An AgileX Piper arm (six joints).
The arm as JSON. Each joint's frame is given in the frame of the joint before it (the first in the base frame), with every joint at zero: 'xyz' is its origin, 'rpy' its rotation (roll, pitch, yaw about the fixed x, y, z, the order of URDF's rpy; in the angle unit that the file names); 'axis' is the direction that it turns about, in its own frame. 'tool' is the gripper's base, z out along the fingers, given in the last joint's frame.
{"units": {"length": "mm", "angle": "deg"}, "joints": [
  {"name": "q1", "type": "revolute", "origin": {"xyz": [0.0, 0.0, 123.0], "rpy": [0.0, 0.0, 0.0]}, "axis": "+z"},
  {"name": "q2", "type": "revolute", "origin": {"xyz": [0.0, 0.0, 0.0], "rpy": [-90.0, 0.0, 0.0]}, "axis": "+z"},
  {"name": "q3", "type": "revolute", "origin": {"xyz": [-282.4, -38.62, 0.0], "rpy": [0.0, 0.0, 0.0]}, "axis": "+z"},
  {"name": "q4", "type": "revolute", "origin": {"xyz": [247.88, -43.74, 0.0], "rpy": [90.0, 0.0, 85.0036]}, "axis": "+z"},
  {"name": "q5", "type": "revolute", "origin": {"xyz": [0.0, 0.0, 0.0], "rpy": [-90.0, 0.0, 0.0]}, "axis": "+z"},
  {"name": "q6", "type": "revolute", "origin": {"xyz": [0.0, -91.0, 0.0], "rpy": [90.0, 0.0, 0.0]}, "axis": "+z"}
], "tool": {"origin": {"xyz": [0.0, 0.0, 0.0], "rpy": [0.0, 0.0, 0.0]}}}
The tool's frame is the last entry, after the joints.
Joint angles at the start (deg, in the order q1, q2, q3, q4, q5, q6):
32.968, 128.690, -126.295, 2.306, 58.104, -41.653
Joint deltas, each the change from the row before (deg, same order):
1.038, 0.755, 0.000, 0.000, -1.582, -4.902
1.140, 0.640, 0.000, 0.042, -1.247, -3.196
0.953, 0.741, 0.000, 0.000, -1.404, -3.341
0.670, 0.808, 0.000, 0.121, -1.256, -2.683
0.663, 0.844, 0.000, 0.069, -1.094, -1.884
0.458, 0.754, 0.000, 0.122, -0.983, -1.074
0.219, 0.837, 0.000, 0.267, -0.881, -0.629
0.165, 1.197, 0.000, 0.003, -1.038, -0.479
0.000, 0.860, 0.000, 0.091, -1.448, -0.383
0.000, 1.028, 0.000, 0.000, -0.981, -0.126
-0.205, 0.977, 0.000, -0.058, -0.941, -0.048
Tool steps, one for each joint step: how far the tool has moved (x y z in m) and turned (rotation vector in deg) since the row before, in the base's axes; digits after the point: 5 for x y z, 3 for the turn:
-0.00172, 0.00987, -0.00528, -1.791, -2.373, 4.991
-0.00317, 0.01023, -0.00458, -1.093, -1.619, 3.686
-0.00206, 0.00903, -0.00537, -1.155, -1.779, 3.587
-0.00087, 0.00705, -0.00614, -0.877, -1.315, 2.763
-0.00108, 0.00683, -0.00666, -0.664, -0.896, 2.114
-0.00039, 0.00515, -0.00598, -0.259, -0.535, 1.262
0.00079, 0.00355, -0.00687, -0.052, -0.125, 0.663
0.00189, 0.00337, -0.01013, -0.317, -0.069, 0.492
0.00259, 0.00208, -0.00664, 0.255, -0.564, 0.221
0.00230, 0.00175, -0.00872, -0.092, -0.017, 0.048
0.00334, 0.00000, -0.00833, -0.095, -0.029, -0.210

